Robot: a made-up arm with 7 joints. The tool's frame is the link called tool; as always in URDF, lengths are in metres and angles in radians. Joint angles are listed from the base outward. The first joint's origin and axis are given. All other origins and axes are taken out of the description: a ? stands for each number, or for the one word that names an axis. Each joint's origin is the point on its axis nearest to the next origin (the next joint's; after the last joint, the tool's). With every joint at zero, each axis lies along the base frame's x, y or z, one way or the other. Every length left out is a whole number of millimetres.
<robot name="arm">
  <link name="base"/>
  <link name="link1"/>
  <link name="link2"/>
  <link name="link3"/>
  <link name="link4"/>
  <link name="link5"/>
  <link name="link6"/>
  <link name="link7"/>
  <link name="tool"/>
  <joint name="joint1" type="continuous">
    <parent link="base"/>
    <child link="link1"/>
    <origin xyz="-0.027 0.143 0.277" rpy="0 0 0"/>
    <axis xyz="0 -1 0"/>
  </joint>
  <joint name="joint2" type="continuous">
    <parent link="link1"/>
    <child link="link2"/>
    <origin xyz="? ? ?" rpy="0 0 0"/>
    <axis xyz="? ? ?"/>
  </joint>
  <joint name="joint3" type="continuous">
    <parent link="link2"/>
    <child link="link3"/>
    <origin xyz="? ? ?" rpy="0 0 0"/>
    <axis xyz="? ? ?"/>
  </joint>
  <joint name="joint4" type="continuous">
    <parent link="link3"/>
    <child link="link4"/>
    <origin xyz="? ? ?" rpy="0 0 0"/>
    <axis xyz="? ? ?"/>
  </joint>
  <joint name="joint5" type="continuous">
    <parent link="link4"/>
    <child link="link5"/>
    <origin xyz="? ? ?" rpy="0 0 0"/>
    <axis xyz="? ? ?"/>
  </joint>
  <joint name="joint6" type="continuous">
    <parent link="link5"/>
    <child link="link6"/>
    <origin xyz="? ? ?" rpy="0 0 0"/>
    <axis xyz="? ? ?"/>
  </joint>
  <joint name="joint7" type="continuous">
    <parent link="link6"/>
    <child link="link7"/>
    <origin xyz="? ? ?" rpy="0 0 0"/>
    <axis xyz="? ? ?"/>
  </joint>
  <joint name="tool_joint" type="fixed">
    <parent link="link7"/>
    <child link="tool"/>
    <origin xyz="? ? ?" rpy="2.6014 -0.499 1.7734"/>
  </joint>
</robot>
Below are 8 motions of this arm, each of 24 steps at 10 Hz.
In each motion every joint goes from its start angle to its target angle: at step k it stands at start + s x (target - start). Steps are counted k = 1, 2, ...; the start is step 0. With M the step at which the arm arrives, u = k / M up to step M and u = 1 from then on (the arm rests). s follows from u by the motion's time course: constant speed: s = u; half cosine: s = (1 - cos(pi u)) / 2; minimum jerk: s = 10 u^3 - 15 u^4 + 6 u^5.
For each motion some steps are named. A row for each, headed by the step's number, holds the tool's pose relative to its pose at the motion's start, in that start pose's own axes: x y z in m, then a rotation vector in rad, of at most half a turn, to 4 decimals.
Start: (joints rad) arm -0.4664 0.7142 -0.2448 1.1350 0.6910 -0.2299 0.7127
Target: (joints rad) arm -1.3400 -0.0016 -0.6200 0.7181 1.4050 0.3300 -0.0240
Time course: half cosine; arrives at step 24
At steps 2, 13, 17, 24:
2: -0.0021 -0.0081 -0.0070 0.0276 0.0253 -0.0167
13: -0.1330 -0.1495 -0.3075 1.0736 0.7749 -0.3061
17: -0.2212 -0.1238 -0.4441 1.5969 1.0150 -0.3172
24: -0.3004 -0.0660 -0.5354 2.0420 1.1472 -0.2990

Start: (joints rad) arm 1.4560 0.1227 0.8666 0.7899 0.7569 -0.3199 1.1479
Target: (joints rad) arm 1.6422 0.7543 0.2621 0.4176 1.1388 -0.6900 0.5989
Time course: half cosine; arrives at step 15
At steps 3, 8, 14, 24:
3: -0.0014 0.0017 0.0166 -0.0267 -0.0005 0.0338
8: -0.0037 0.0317 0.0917 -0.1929 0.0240 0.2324
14: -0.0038 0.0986 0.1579 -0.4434 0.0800 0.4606
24: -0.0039 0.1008 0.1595 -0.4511 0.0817 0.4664

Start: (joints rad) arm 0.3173 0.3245 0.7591 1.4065 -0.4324 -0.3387 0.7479
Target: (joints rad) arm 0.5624 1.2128 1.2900 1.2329 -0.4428 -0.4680 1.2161
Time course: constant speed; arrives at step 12
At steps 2, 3, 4, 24:
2: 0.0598 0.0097 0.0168 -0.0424 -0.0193 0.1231
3: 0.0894 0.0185 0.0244 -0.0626 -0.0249 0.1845
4: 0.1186 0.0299 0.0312 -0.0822 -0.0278 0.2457
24: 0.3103 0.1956 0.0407 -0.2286 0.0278 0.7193

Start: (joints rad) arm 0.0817 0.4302 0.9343 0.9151 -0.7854 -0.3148 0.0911
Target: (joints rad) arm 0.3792 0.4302 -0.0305 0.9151 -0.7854 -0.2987 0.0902
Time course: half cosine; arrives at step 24
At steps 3, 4, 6, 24:
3: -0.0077 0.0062 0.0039 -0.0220 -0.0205 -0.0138
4: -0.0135 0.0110 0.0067 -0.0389 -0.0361 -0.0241
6: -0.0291 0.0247 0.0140 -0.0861 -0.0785 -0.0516
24: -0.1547 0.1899 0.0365 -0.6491 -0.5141 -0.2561

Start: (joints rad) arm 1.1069 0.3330 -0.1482 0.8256 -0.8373 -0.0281 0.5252
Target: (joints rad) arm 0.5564 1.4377 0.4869 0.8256 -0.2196 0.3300 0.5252
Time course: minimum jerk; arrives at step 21
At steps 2, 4, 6, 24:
2: 0.0016 -0.0034 -0.0026 0.0112 0.0038 0.0001
4: 0.0117 -0.0225 -0.0181 0.0756 0.0264 0.0022
6: 0.0365 -0.0590 -0.0534 0.2078 0.0795 0.0133
24: 0.3730 -0.0673 -0.2889 0.7813 0.7056 0.3864

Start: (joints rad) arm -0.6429 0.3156 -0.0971 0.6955 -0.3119 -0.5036 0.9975
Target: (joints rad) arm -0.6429 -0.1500 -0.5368 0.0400 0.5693 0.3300 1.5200
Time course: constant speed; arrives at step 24
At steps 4, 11, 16, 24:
4: -0.0433 -0.0272 0.0049 0.1159 -0.0039 -0.2865
11: -0.1234 -0.0606 0.0052 0.3235 -0.0410 -0.7861
16: -0.1795 -0.0734 -0.0011 0.4708 -0.0733 -1.1349
24: -0.2587 -0.0775 -0.0204 0.6925 -0.0953 -1.6686

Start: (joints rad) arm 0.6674 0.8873 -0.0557 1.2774 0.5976 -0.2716 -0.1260
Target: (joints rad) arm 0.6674 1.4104 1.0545 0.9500 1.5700 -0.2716 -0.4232
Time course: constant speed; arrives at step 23
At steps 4, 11, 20, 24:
4: 0.0576 0.0208 0.0555 -0.0705 0.2994 0.0048
11: 0.1542 0.0854 0.1276 -0.2257 0.7999 -0.1156
20: 0.2557 0.1922 0.1702 -0.4154 1.3303 -0.5307
24: 0.2820 0.2273 0.1742 -0.4573 1.4595 -0.7337

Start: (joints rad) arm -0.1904 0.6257 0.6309 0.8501 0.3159 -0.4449 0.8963
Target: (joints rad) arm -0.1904 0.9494 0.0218 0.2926 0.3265 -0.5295 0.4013
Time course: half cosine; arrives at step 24
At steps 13, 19, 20, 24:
13: 0.0399 -0.0196 -0.0363 0.2501 0.0200 0.2953
19: 0.0852 -0.0050 -0.0589 0.3594 0.0255 0.5525
20: 0.0909 -0.0020 -0.0610 0.3689 0.0257 0.5839
24: 0.1016 0.0043 -0.0645 0.3850 0.0257 0.6434

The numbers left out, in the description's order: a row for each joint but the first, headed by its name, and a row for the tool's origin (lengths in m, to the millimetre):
joint2: xyz 0.022 0 -0.022, axis 1 0 0
joint3: xyz 0 0.005 -0.197, axis 0 0 1
joint4: xyz -0.023 -0.007 0, axis 0 -1 0
joint5: xyz -0.02 0 -0.276, axis 0 0 1
joint6: xyz -0.012 0.015 0, axis 0 1 0
joint7: xyz 0.022 0 -0.022, axis -1 0 0
tool: xyz 0 -0.001 -0.016

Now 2 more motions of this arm.
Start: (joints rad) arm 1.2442 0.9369 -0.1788 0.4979 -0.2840 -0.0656 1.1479
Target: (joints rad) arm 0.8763 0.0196 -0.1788 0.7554 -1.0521 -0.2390 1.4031
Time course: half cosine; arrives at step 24
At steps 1, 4, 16, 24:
1: -0.0017 0.0000 0.0013 0.0000 -0.0060 0.0009
4: -0.0272 -0.0004 0.0187 -0.0008 -0.0938 0.0145
16: -0.3315 0.0399 0.0960 -0.1363 -0.9425 0.1498
24: -0.4310 0.0790 0.0796 -0.2388 -1.1849 0.1955

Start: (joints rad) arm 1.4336 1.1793 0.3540 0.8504 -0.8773 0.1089 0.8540
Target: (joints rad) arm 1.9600 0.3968 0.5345 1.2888 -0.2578 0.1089 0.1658
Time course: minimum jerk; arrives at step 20
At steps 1, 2, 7, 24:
1: -0.0001 0.0002 0.0001 -0.0011 0.0014 -0.0013
2: -0.0005 0.0017 0.0007 -0.0079 0.0102 -0.0094
7: -0.0060 0.0487 0.0166 -0.1930 0.2916 -0.2668
24: 0.0605 0.1970 0.0127 -0.4527 1.2374 -1.2929

